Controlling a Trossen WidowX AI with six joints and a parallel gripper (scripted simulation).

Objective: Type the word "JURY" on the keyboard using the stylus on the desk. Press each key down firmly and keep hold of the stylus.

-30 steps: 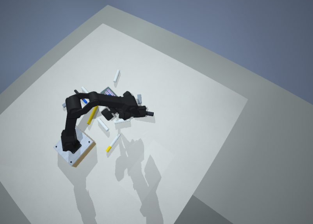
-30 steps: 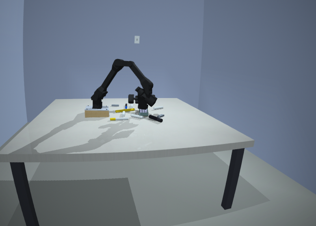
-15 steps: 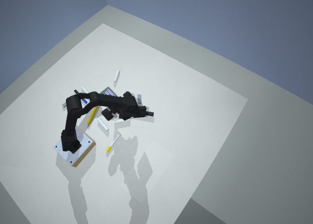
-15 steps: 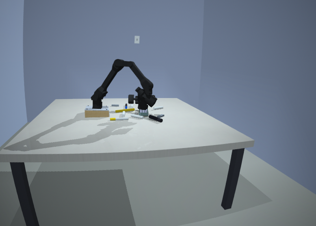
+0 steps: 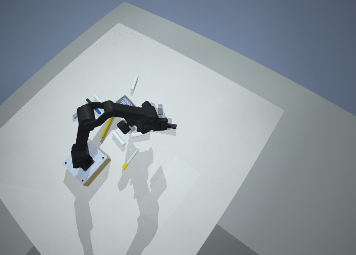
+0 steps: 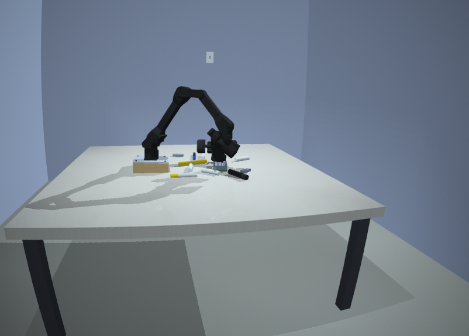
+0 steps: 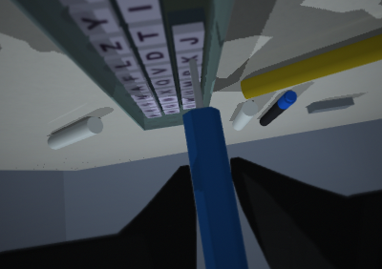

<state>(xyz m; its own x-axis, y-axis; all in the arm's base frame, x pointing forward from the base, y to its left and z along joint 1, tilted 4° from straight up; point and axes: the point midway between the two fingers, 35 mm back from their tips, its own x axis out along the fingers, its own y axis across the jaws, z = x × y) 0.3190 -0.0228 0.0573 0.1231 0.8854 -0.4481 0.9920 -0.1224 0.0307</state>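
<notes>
My gripper tip is now 110 mm past the yellow stick, 80 mm to the right of it and 70 mm above it. The rest, counted from my gripper tip: blue stylus 10 mm below; black cylinder 80 mm ahead, 160 mm to the right, 70 mm below; yellow-and-white marker 180 mm behind, 150 mm to the right, 70 mm below.
</notes>
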